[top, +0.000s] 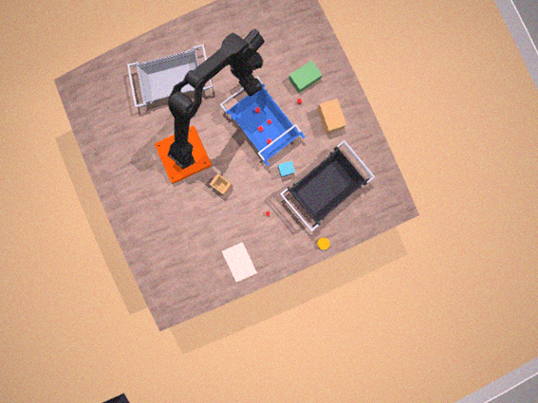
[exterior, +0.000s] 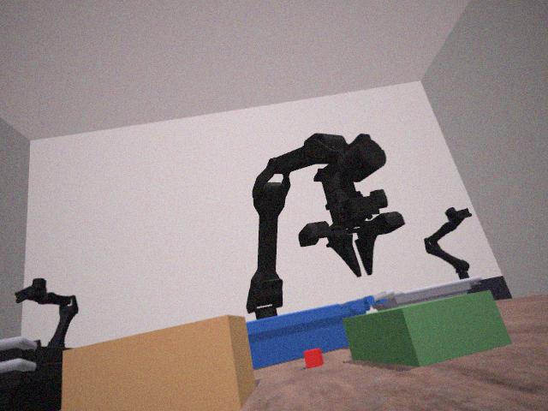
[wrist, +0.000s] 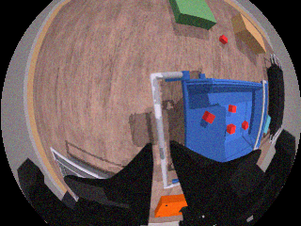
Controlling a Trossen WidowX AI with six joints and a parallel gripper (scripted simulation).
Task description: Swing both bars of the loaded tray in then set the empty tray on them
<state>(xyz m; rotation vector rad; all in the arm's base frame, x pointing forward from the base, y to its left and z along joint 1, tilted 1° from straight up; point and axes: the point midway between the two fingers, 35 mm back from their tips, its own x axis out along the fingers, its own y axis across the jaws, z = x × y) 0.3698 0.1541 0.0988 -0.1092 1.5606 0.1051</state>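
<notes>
My gripper tip is 260 mm past the grey tray, 200 mm to the right of it and 50 mm above it. From my gripper tip the other things lie so: tan block 270 mm ahead, 280 mm to the right, 70 mm below; red block 190 mm ahead, 150 mm to the right, 90 mm below; green block 260 mm ahead, 70 mm to the right, 80 mm below.
</notes>
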